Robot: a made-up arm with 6 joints. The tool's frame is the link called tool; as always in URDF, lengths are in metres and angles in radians.
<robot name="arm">
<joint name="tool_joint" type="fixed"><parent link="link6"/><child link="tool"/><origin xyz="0 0 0" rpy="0 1.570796 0"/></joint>
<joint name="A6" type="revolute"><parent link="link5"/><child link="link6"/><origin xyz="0 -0.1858 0" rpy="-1.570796 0 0"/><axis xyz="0 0 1"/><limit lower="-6.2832" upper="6.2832" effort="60" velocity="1.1"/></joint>
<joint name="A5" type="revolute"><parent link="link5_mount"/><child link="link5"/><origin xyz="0 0 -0.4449" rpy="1.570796 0 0"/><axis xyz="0 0 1"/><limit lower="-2.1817" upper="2.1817" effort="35" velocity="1.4"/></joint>
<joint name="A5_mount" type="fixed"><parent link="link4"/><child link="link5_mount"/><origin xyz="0 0 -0.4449" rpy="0 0 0"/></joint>
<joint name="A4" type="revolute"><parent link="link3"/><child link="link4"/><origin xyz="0 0.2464 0" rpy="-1.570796 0 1.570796"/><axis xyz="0 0 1"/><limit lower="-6.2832" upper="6.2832" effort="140" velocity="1.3"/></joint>
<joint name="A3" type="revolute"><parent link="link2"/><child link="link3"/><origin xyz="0 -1.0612 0" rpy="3.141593 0 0"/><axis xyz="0 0 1"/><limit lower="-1.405" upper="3.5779" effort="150" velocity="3.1"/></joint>
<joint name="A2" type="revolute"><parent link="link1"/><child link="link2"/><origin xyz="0.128 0 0" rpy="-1.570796 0 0"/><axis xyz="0 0 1"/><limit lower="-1.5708" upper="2.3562" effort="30" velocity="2.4"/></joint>
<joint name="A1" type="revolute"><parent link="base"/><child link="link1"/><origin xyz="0 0 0.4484" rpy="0 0 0"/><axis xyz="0 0 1"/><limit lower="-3.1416" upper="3.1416" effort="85" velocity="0.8"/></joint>
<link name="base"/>
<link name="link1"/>
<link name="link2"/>
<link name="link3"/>
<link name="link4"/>
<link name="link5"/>
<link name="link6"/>
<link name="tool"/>
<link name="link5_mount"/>
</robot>
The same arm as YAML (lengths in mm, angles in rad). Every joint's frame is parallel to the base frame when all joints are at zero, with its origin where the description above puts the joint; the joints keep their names.
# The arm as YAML. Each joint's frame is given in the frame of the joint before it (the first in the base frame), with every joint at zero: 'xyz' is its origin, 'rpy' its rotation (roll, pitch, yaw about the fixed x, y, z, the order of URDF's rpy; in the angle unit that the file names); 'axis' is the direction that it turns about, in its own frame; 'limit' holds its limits. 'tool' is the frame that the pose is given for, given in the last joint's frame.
units:
  length: mm
  angle: rad
joints:
  - name: A1
    type: revolute
    origin:
      xyz: [0.0, 0.0, 448.4]
      rpy: [0.0, 0.0, 0.0]
    axis: [0.0, 0.0, 1.0]
    limit:
      lower: -3.1416
      upper: 3.1416
  - name: A2
    type: revolute
    origin:
      xyz: [128.0, 0.0, 0.0]
      rpy: [0.0, 0.0, 0.0]
    axis: [0.0, 1.0, 0.0]
    limit:
      lower: -1.5708
      upper: 2.3562
  - name: A3
    type: revolute
    origin:
      xyz: [0.0, 0.0, 1061.2]
      rpy: [0.0, 0.0, 0.0]
    axis: [0.0, -1.0, 0.0]
    limit:
      lower: -1.405
      upper: 3.5779
  - name: A4
    type: revolute
    origin:
      xyz: [0.0, 0.0, 246.4]
      rpy: [0.0, 0.0, 0.0]
    axis: [-1.0, 0.0, 0.0]
    limit:
      lower: -6.2832
      upper: 6.2832
  - name: A5
    type: revolute
    origin:
      xyz: [889.8, 0.0, 0.0]
      rpy: [0.0, 0.0, 0.0]
    axis: [0.0, -1.0, 0.0]
    limit:
      lower: -2.1817
      upper: 2.1817
  - name: A6
    type: revolute
    origin:
      xyz: [185.8, 0.0, 0.0]
      rpy: [0.0, 0.0, 0.0]
    axis: [-1.0, 0.0, 0.0]
    limit:
      lower: -6.2832
      upper: 6.2832
tool:
  origin:
    xyz: [0.0, 0.0, 0.0]
    rpy: [0.0, 0.0, 0.0]

